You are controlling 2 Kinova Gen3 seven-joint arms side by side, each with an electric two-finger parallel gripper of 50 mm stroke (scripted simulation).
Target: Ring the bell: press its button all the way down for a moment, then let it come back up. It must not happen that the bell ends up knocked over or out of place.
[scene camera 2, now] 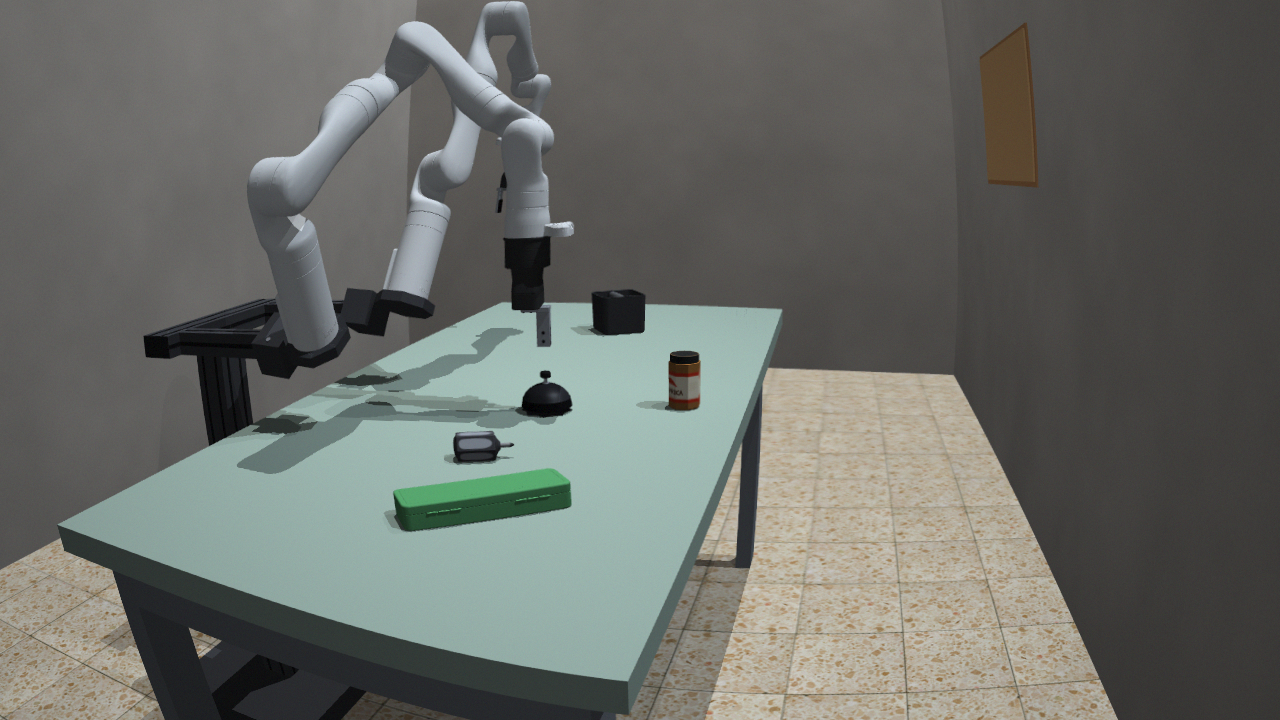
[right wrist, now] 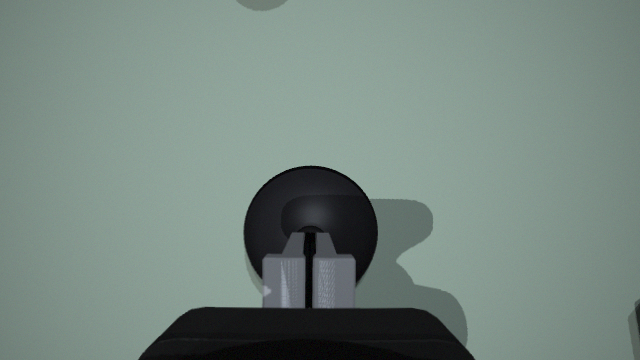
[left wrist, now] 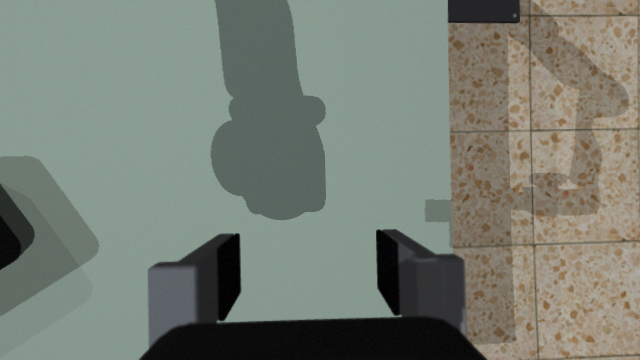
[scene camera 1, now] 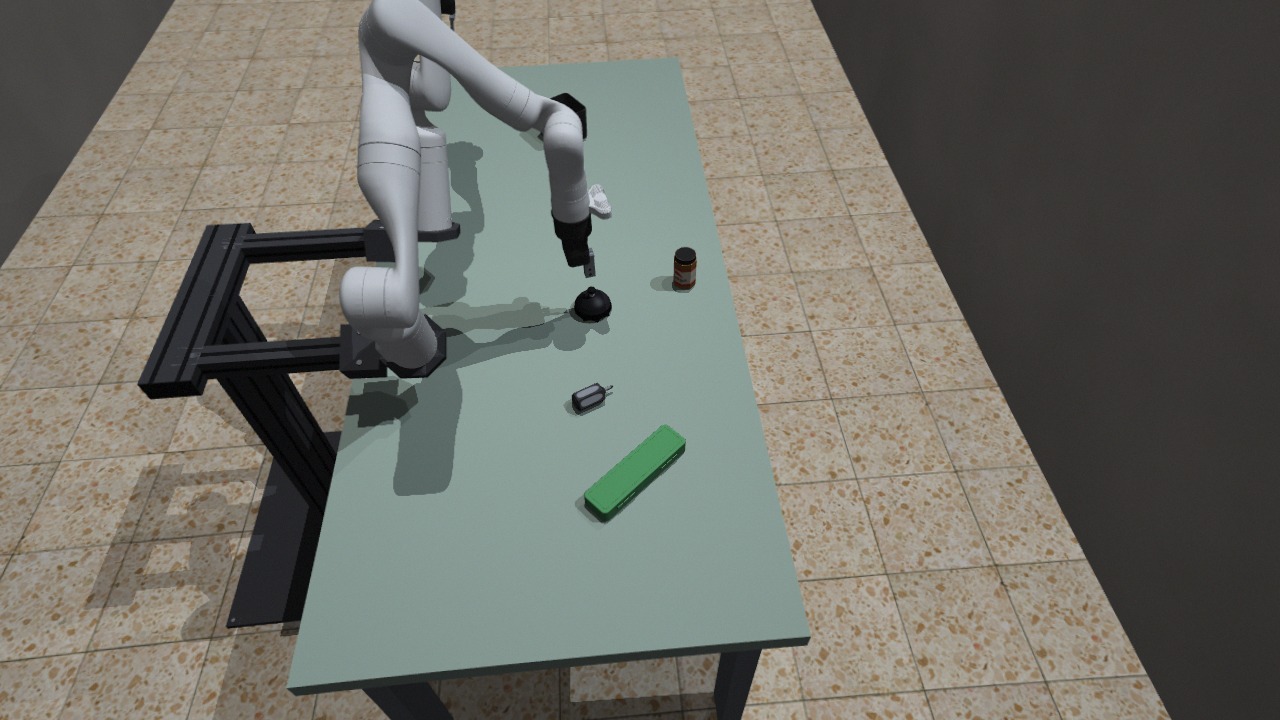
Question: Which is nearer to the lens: the black box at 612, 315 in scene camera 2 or the black domed bell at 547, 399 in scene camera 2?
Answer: The black domed bell.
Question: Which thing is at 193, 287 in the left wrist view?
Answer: My left gripper.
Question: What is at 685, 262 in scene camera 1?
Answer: A jar.
